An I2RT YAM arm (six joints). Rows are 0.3 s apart.
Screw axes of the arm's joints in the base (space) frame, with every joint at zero. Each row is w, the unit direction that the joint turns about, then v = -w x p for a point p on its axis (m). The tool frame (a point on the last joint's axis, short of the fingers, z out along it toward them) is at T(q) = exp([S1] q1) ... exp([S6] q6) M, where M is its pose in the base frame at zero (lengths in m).
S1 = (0, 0, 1, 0, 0, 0)
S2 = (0, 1, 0, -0.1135, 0, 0.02)
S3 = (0, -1, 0, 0.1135, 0, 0.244)
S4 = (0, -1, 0, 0.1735, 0, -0.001)
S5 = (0, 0, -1, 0, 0.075, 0)
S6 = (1, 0, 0, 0, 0.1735, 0)
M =
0 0 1 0.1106
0 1 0 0
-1 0 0 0.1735
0 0 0 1
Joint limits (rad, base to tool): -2.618..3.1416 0..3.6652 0..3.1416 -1.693..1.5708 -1.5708..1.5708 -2.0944..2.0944
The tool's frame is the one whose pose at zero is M.
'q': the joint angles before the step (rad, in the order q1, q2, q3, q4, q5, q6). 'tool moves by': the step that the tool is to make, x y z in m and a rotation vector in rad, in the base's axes. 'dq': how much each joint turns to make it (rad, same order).
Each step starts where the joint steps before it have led.
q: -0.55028, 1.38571, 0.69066, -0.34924, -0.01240, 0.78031
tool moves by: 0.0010, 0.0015, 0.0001, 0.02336, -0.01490, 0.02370
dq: 0.00223, 0.00014, 0.00032, 0.00020, -0.03474, -0.00463
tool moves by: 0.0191, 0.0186, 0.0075, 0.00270, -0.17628, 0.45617
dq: 0.06007, -0.00009, 0.00029, 0.09694, -0.29249, -0.28786
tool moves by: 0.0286, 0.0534, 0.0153, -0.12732, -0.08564, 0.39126
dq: 0.22258, 0.00020, 0.04939, 0.00719, -0.03408, -0.19931
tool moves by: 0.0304, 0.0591, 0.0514, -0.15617, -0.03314, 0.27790
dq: 0.23341, 0.02692, 0.23560, -0.19723, 0.08694, -0.13660
